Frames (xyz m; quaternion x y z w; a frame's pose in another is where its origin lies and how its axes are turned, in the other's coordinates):
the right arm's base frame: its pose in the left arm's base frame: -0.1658 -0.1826 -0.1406 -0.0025 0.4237 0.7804 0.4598
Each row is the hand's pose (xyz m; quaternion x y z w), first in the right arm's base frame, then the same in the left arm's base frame.
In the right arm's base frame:
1: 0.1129 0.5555 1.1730 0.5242 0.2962 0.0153 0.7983
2: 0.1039 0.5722 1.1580 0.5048 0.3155 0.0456 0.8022
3: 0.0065 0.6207 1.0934 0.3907 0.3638 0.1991 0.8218
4: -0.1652 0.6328 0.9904 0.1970 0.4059 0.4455 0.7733
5: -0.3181 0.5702 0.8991 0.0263 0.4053 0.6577 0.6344
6: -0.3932 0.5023 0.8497 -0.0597 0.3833 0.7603 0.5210
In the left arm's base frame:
1: -0.1783 0.5555 0.9329 0.0144 0.8836 0.4072 0.2309
2: -0.1909 0.5354 0.9378 0.0032 0.8790 0.4323 0.2009
3: -0.1946 0.4123 0.9667 -0.0220 0.8209 0.5664 0.0693
4: -0.1439 0.2184 0.9762 0.0394 -0.6691 -0.7238 0.1636
5: -0.0458 0.0621 0.9366 0.0271 -0.4773 -0.7854 0.3932
6: 0.0273 -0.0096 0.8898 0.0057 -0.3523 -0.7805 0.5163

